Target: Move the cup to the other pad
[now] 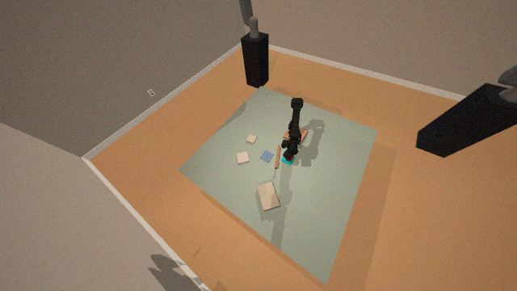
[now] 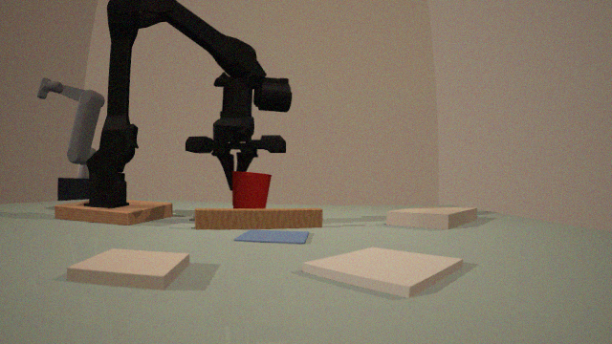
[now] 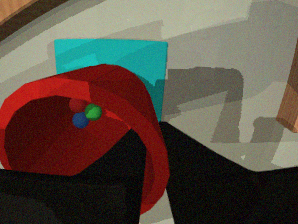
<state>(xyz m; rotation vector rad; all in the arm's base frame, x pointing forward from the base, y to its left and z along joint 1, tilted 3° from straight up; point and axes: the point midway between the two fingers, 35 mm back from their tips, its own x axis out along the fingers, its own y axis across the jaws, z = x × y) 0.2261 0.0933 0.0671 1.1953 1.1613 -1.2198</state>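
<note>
Right now my gripper tip is 30 mm short of the red cup. The rest, counted from my gripper tip: cyan pad (30 mm ahead, 70 mm below); then long wooden bar (70 mm ahead, 80 mm to the right, 50 mm below).
</note>
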